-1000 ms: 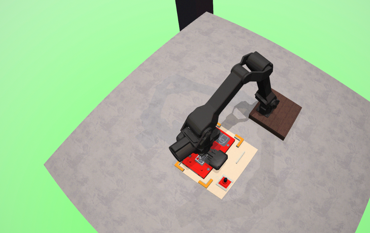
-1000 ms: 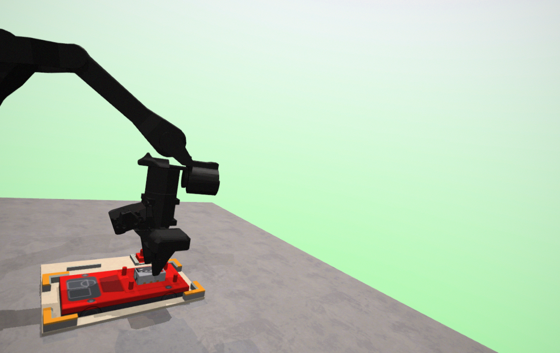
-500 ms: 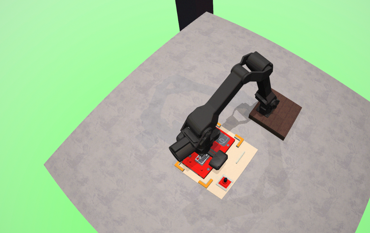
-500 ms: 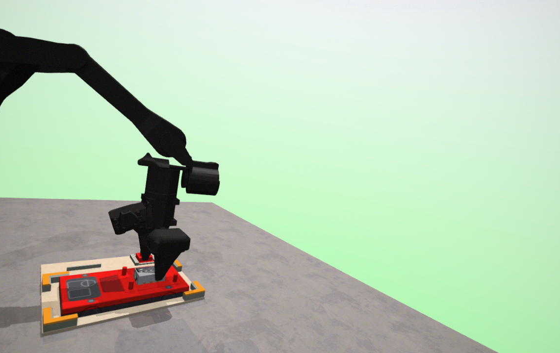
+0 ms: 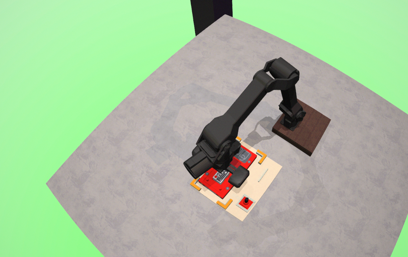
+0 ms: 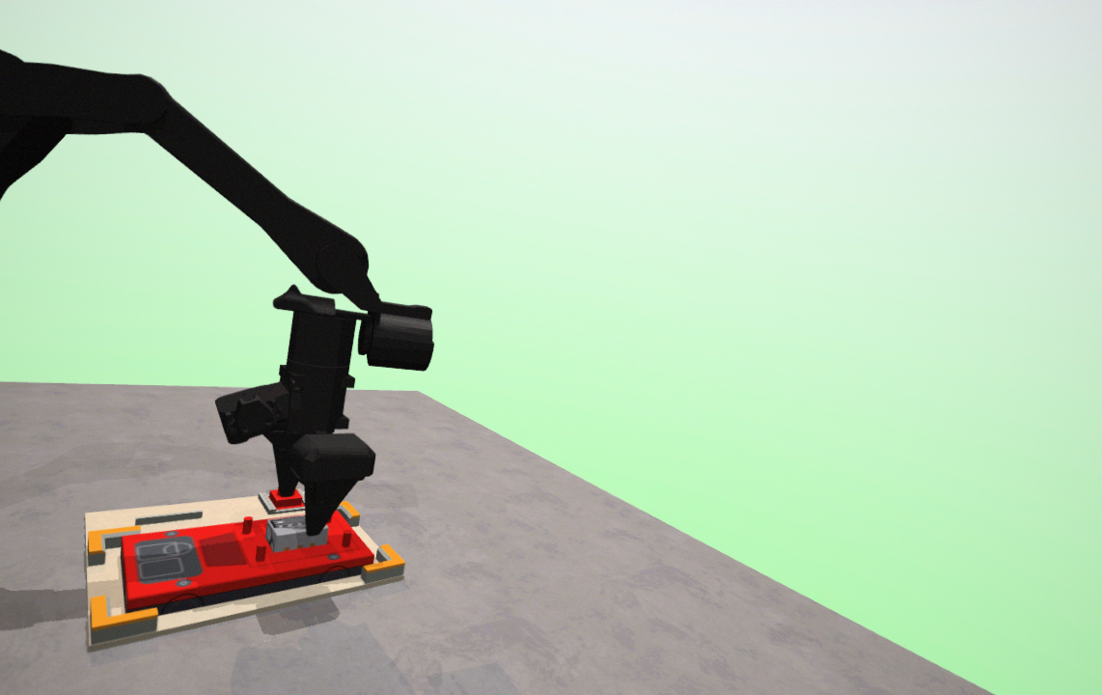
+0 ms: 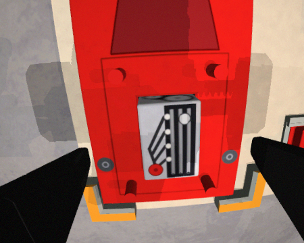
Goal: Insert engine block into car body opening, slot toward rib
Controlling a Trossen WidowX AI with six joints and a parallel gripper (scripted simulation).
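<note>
The engine block lies 10 mm to the left of my gripper tip and 30 mm below it. From my gripper tip the other things lie so: beige board (30 mm behind, 30 mm to the left, 40 mm below).
</note>
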